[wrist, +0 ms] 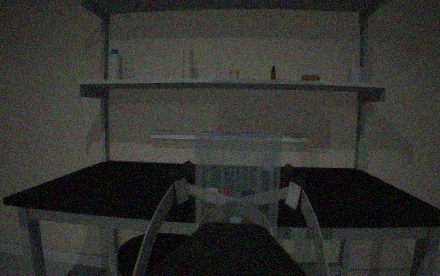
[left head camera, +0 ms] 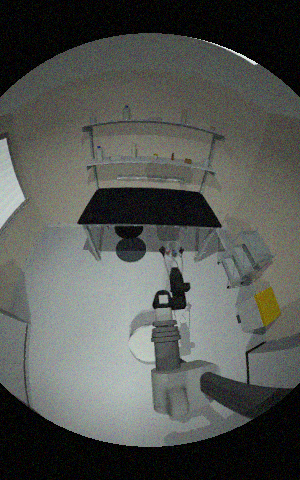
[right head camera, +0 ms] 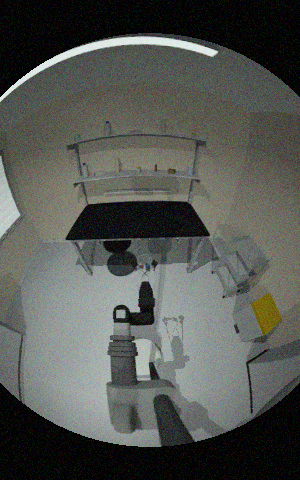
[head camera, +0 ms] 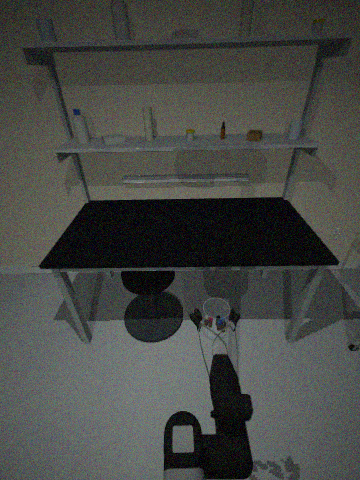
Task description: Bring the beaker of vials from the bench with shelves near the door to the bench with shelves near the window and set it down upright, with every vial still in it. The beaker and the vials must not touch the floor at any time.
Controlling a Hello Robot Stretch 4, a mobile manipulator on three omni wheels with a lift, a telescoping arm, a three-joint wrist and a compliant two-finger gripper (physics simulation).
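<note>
A clear beaker [head camera: 216,303] [wrist: 237,155] stands upright between the fingertips of my gripper [head camera: 215,318] [left head camera: 172,251] [right head camera: 145,265] [wrist: 237,178], which is shut on it. Vials with red and blue caps [head camera: 220,322] show inside the beaker; their exact number is hard to tell. The beaker is held in the air in front of the black-topped bench with shelves [head camera: 190,232] [left head camera: 150,207] [right head camera: 137,220] [wrist: 125,185]. In the head camera view it shows below the bench's front edge. A bright window [left head camera: 10,185] [right head camera: 7,197] shows at the far left.
A dark stool [head camera: 153,316] [left head camera: 131,249] stands under the bench's front, left of the gripper. Bottles and small jars stand on the shelf [head camera: 175,147] [wrist: 230,86]. A wire cart stands to the right, with a yellow-faced box [left head camera: 268,306] [right head camera: 266,314] nearer.
</note>
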